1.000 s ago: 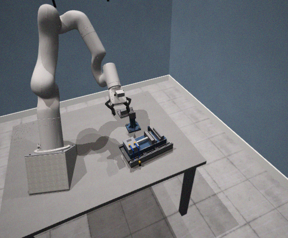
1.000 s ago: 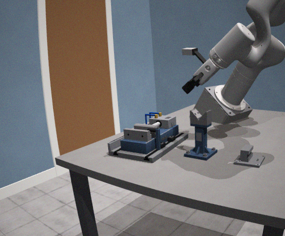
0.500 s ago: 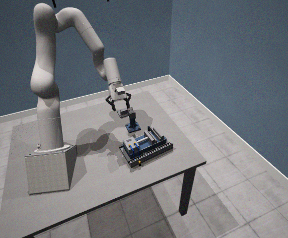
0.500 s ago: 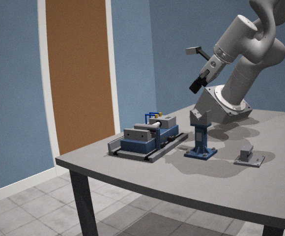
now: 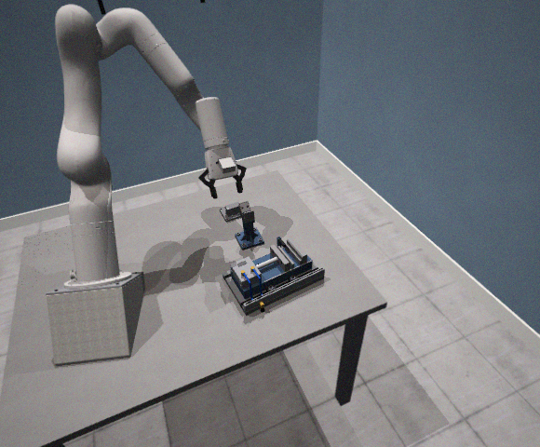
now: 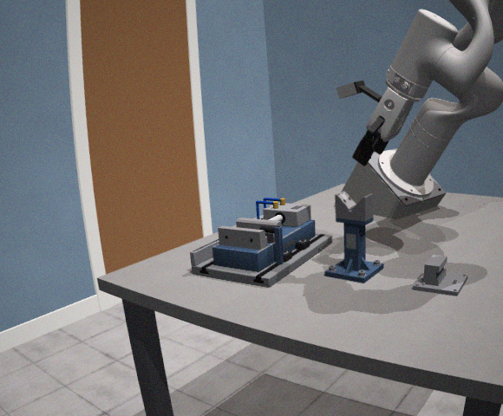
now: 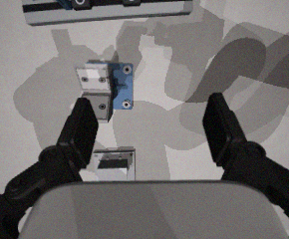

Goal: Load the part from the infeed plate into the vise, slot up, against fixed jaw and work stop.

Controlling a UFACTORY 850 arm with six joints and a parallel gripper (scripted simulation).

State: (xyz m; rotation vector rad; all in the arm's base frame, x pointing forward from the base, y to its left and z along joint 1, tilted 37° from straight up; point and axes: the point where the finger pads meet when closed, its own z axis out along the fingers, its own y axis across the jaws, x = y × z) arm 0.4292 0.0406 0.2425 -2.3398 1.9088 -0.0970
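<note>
Right now my hand is 2 cm short of the part, 18 cm to the right of it and 21 cm above it. Also, from my hand: air cylinder (1 cm ahead, 23 cm to the right, 16 cm below); then white cylinder rod (8 cm ahead, 21 cm to the right, 16 cm below); then work stop (16 cm ahead, 14 cm to the right, 15 cm below).
</note>
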